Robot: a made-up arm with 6 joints.
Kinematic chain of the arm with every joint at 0, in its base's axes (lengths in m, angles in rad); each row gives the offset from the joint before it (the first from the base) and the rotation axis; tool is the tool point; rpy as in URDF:
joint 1: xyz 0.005 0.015 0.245 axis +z
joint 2: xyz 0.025 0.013 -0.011 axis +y
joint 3: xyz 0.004 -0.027 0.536 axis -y
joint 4: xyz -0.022 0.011 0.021 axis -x
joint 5: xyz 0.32 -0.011 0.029 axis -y
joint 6: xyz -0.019 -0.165 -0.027 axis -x
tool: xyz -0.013 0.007 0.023 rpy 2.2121 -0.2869 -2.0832
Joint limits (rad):
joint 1: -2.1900..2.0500
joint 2: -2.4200..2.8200
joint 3: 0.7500..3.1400
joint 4: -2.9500..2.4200
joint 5: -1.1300..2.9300
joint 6: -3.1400..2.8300
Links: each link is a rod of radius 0.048 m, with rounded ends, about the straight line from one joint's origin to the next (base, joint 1, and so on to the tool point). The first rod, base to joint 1, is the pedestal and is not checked.
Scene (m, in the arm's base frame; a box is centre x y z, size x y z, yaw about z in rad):
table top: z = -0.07
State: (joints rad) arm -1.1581 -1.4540 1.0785 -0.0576 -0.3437 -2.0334
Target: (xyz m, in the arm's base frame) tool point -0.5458 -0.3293 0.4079
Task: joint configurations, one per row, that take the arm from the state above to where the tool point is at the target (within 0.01 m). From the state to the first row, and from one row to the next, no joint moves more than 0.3 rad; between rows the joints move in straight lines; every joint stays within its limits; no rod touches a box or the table.
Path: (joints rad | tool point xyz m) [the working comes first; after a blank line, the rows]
Joints at the target: 0.3303 -1.7199 0.7500 -0.8119 -0.4131 -2.1927
Straight joint move there: clear.

1: -0.8604 -1.5072 1.0128 -0.2085 -0.3576 -2.0653 | -0.6117 0.4246 0.4299
2: -0.5628 -1.5604 0.9471 -0.3593 -0.3715 -2.0971 | -0.6852 0.2219 0.4272
3: -0.2651 -1.6136 0.8814 -0.5102 -0.3854 -2.1290 | -0.6934 0.0162 0.4230
4: 0.0326 -1.6667 0.8157 -0.6610 -0.3993 -2.1609 | -0.6429 -0.1725 0.4167
5: 0.3303 -1.7199 0.7500 -0.8119 -0.4131 -2.1927 | -0.5458 -0.3293 0.4079

